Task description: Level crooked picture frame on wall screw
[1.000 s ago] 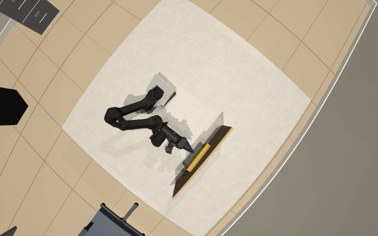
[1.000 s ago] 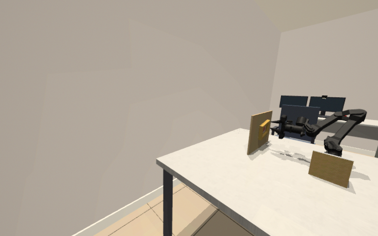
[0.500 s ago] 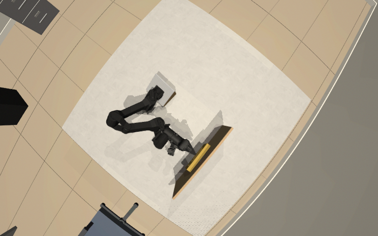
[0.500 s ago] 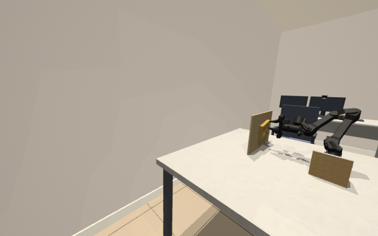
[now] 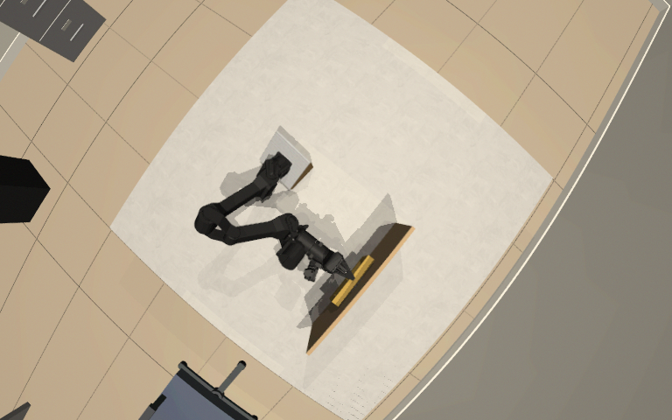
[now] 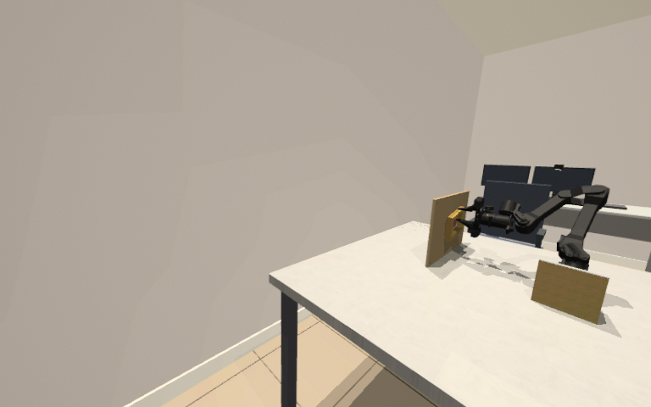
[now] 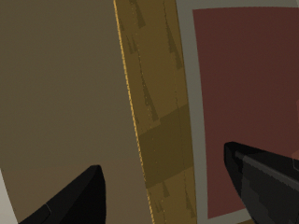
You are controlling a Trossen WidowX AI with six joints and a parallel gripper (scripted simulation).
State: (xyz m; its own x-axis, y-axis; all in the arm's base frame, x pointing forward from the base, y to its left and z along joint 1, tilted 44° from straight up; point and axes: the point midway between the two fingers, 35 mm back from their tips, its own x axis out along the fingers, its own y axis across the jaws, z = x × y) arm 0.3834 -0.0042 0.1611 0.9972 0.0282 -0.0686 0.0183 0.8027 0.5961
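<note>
Now: gripper tip 10 mm short of the picture frame, 10 mm to the left of it and 50 mm above it. From my gripper tip the other things lie so: wooden wall panel 20 mm ahead, 10 mm to the right, 60 mm below.
</note>
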